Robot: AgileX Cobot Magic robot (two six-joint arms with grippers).
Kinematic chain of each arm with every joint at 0, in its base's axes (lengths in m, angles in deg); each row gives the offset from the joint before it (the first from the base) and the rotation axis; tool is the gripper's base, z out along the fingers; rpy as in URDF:
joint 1: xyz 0 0 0.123 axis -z
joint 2: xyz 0 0 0 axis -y
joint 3: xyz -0.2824 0 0.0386 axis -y
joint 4: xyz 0.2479 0 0.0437 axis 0.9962 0 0.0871
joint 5: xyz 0 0 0 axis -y
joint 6: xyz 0.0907 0 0.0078 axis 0.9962 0 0.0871
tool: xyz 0 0 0 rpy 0 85 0
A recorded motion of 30 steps. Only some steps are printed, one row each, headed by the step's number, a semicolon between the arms.
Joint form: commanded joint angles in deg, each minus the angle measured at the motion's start. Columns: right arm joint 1, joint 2, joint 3, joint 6, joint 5, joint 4; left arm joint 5, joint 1, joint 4, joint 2, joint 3, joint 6.
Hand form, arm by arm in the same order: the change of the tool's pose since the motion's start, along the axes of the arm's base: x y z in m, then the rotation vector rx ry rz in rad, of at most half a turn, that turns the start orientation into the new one. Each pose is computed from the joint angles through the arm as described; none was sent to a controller.
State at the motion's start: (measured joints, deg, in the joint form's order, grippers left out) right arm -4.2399 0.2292 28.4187 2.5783 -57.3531 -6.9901; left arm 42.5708 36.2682 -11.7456 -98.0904 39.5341 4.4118
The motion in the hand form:
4: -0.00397 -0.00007 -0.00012 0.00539 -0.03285 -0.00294; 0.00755 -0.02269 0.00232 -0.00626 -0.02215 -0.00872
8: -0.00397 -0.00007 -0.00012 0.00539 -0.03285 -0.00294; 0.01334 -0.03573 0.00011 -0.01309 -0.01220 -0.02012
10: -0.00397 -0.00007 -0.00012 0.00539 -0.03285 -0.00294; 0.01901 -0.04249 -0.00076 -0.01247 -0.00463 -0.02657
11: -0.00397 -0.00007 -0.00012 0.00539 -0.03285 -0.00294; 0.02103 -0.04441 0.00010 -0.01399 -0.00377 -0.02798
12: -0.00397 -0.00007 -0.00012 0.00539 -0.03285 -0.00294; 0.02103 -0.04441 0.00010 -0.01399 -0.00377 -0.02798
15: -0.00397 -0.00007 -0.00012 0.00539 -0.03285 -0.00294; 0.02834 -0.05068 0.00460 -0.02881 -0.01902 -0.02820
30: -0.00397 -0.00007 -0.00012 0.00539 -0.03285 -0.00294; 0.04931 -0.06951 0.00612 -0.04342 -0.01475 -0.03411
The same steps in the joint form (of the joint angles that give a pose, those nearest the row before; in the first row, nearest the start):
4: 0.23 1.60 -0.11 0.11 0.40 0.12; 0.06 2.86 -3.61 -2.98 4.58 2.75
8: 0.23 1.60 -0.11 0.11 0.40 0.12; -0.86 3.95 -4.35 -5.22 7.51 2.75
10: 0.23 1.60 -0.11 0.11 0.40 0.12; -2.01 4.13 -4.36 -6.59 9.63 2.75
11: 0.23 1.60 -0.11 0.11 0.40 0.12; -2.46 4.13 -4.35 -6.88 10.37 2.75
12: 0.23 1.60 -0.11 0.11 0.40 0.12; -2.46 4.13 -4.35 -6.88 10.37 2.75
15: 0.23 1.60 -0.11 0.11 0.40 0.12; -2.75 4.12 -4.41 -7.91 12.89 2.75
30: 0.23 1.60 -0.11 0.11 0.40 0.12; -5.67 4.12 -4.70 -12.09 20.23 2.75

